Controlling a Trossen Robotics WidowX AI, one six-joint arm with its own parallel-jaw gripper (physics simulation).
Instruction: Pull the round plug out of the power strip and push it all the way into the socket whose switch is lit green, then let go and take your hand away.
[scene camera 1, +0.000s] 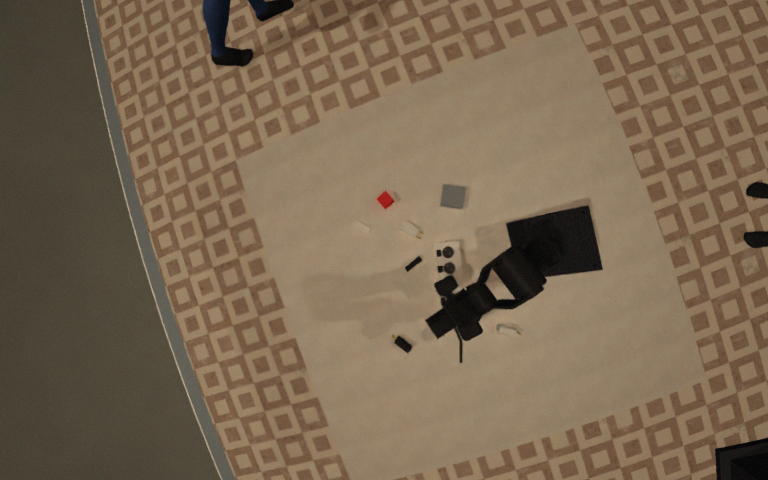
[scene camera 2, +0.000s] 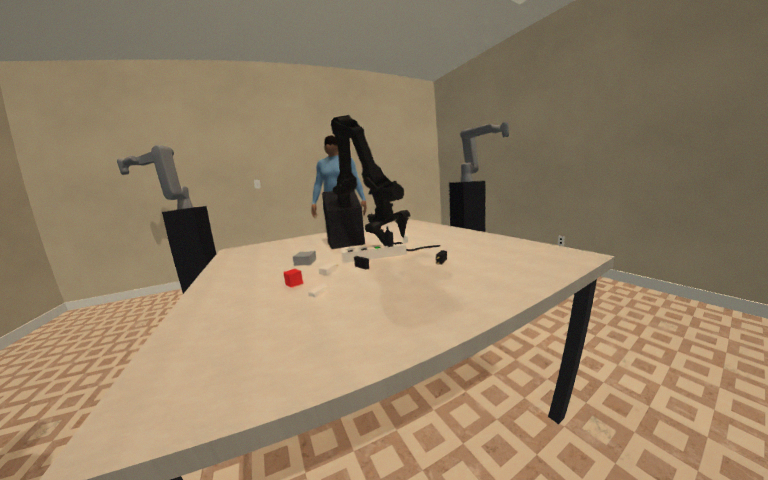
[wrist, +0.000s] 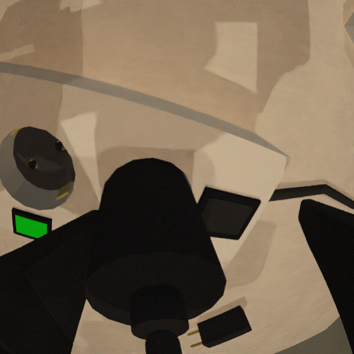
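Pixels of known places: gripper, fingertip midpoint: (scene camera 2: 394, 241); arm's base, origin of the base link: (scene camera 1: 549, 247) (scene camera 2: 343, 202).
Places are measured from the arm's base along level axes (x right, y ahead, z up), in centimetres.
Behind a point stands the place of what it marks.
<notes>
The white power strip (scene camera 1: 440, 260) @(x 0.2, y 27.9, z -16.3 cm) (scene camera 2: 390, 253) @(x -12.2, y 29.9, z -19.0 cm) (wrist: 242, 157) lies on the table. The black round plug (scene camera 2: 389, 236) @(x -12.7, y 28.2, z -12.7 cm) (wrist: 152, 220) stands upright in it, beside an unlit dark switch (wrist: 229, 213). The green-lit switch (scene camera 2: 377, 247) @(x -7.5, y 29.1, z -16.1 cm) (wrist: 31, 226) is by the neighbouring round socket (wrist: 44, 162), which shows empty holes in the wrist view. My gripper (scene camera 2: 397, 240) @(x -15.3, y 26.1, z -15.5 cm) (wrist: 205, 216) is open and low over the strip, with the plug between its fingers. The plug is close to the left finger and well apart from the right one in the wrist view. The arm hides the plug in scene camera 1.
A black cord (scene camera 1: 461, 350) @(x -31.0, y 25.7, z -19.5 cm) (scene camera 2: 424, 247) @(x -28.3, y 25.7, z -19.9 cm) (wrist: 300, 192) leaves the strip's end. A black two-pin plug (scene camera 1: 402, 343) @(x -25.0, y 44.5, z -17.1 cm) (scene camera 2: 441, 256) @(x -24.5, y 47.0, z -17.6 cm) (wrist: 224, 327), black block (scene camera 1: 413, 263) @(x 0.6, y 36.6, z -16.9 cm) (scene camera 2: 361, 262) @(x 0.5, y 37.8, z -18.2 cm), white plugs (scene camera 1: 410, 229) @(x 11.7, y 35.7, z -18.2 cm) (scene camera 1: 508, 329) @(x -25.4, y 9.9, z -17.1 cm), red cube (scene camera 1: 385, 199) @(x 22.7, y 42.0, z -16.4 cm) (scene camera 2: 293, 277) @(x 22.4, y 44.3, z -17.5 cm) and grey block (scene camera 1: 453, 196) @(x 19.7, y 20.3, z -16.8 cm) (scene camera 2: 304, 258) @(x 19.8, y 24.1, z -17.6 cm) lie around.
</notes>
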